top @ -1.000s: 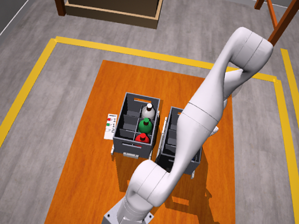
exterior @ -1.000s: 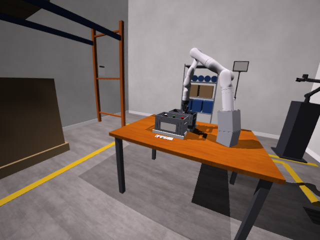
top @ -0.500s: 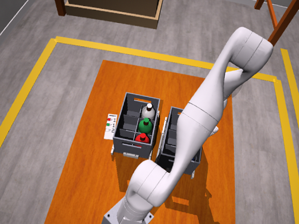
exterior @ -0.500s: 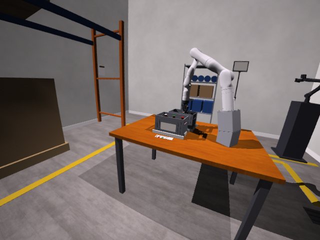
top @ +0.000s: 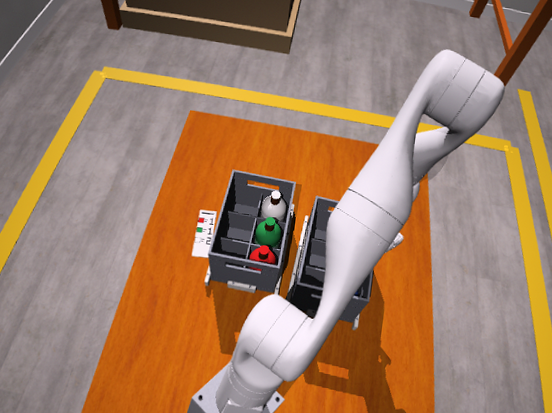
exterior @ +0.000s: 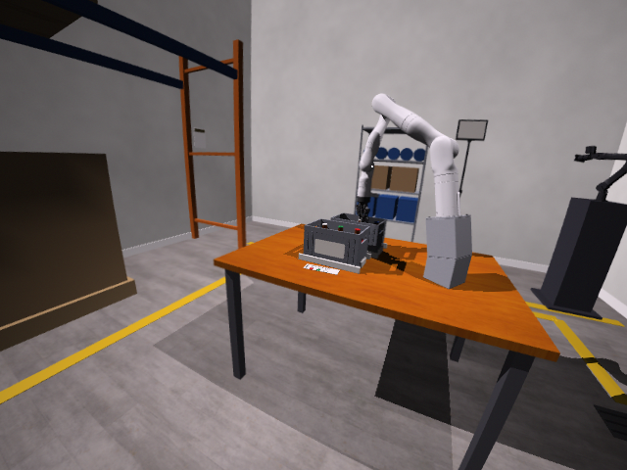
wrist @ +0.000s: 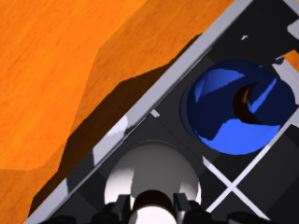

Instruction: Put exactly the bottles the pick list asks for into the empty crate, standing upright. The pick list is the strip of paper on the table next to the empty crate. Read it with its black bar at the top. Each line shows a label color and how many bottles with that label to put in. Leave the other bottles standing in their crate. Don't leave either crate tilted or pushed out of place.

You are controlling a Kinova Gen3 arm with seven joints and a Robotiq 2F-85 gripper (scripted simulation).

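Right now the blue bottle is 90 mm behind my hand, 70 mm below it and 10 mm to the left of it. The rest, counted from my hand: pick list 430 mm to the left, 160 mm below, 70 mm ahead; green bottle 240 mm to the left, 70 mm below, 50 mm ahead; red bottle 240 mm to the left, 70 mm below, 40 mm behind.
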